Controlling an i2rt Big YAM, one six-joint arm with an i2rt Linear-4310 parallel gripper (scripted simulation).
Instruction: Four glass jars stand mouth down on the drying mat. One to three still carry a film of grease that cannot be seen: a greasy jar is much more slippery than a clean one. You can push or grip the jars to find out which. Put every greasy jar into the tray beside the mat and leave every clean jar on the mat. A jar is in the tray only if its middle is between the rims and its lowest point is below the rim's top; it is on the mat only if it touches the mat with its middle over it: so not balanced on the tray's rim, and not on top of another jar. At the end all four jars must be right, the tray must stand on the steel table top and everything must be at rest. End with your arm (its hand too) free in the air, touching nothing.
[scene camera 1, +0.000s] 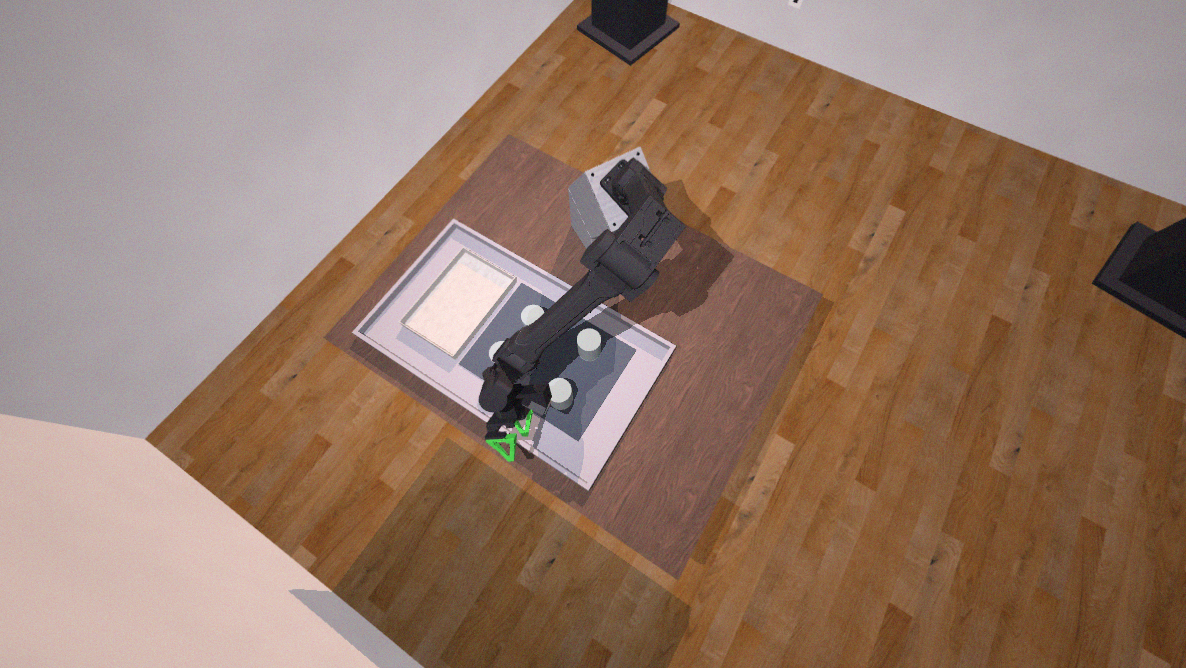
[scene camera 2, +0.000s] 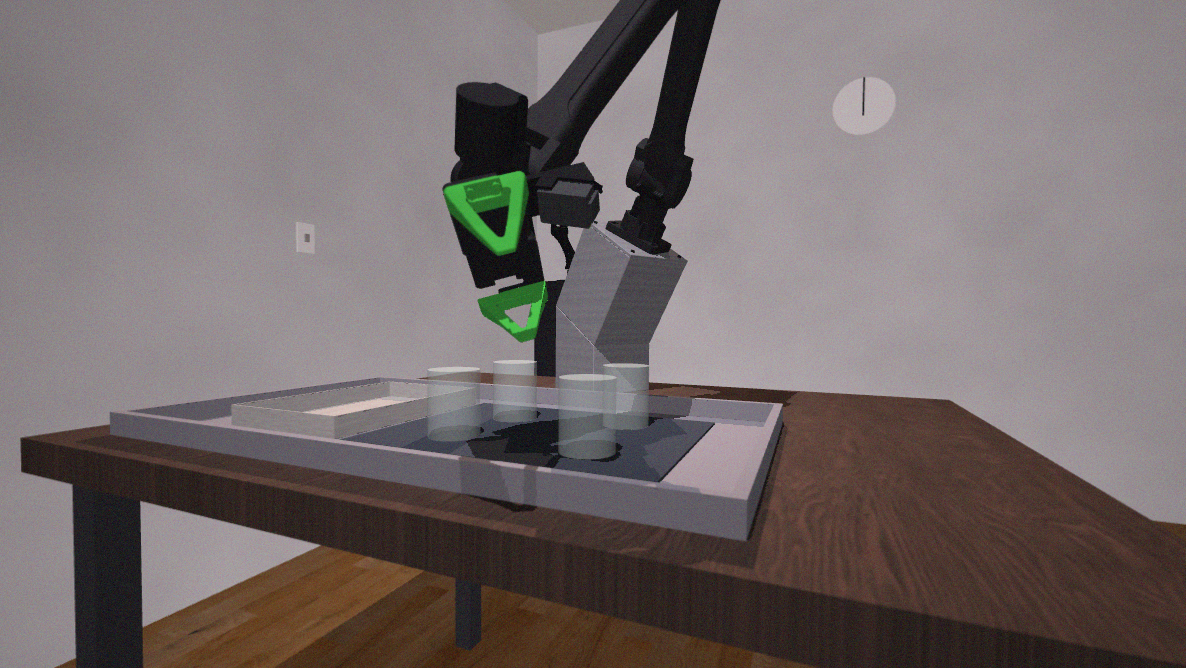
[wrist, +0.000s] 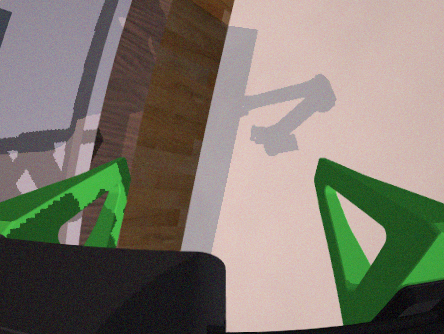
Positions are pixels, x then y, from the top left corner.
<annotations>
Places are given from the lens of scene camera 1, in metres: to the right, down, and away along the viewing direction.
my gripper (scene camera 1: 518, 448): -0.17, 0.27, 1.09
tray (scene camera 1: 450, 312): -0.43, -0.06, 1.41
drying mat (scene camera 1: 591, 381): 0.00, 0.13, 1.33
steel table top (scene camera 1: 386, 331): -0.61, -0.01, 1.39
The marked spots on the drying mat and the steel table top are 0.62 m apart.
</annotations>
